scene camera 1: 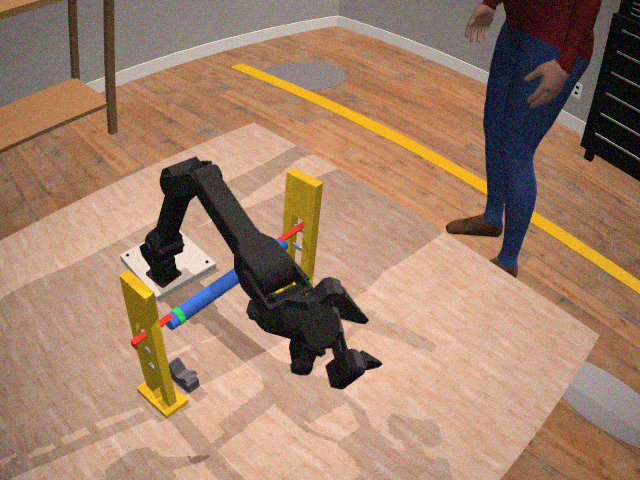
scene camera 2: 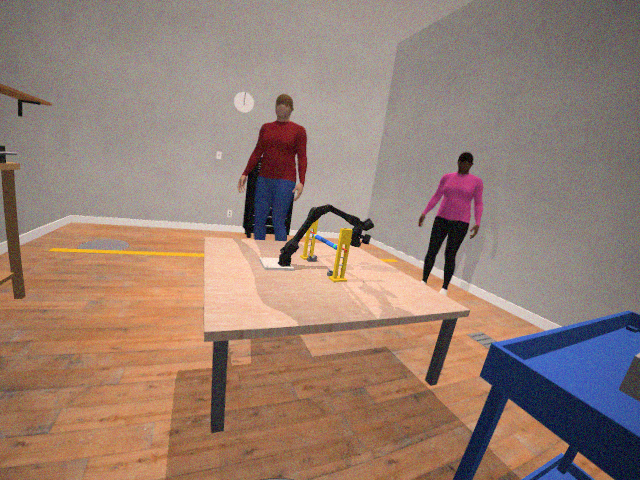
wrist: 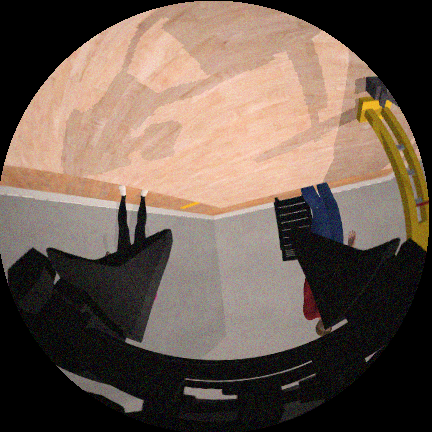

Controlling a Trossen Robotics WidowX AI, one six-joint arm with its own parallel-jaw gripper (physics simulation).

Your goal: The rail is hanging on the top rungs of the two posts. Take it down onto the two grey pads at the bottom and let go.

Labels:
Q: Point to a yellow post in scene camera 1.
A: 158,389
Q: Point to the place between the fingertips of my gripper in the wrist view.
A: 233,234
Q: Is my gripper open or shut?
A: Open.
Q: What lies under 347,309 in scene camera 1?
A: My gripper.

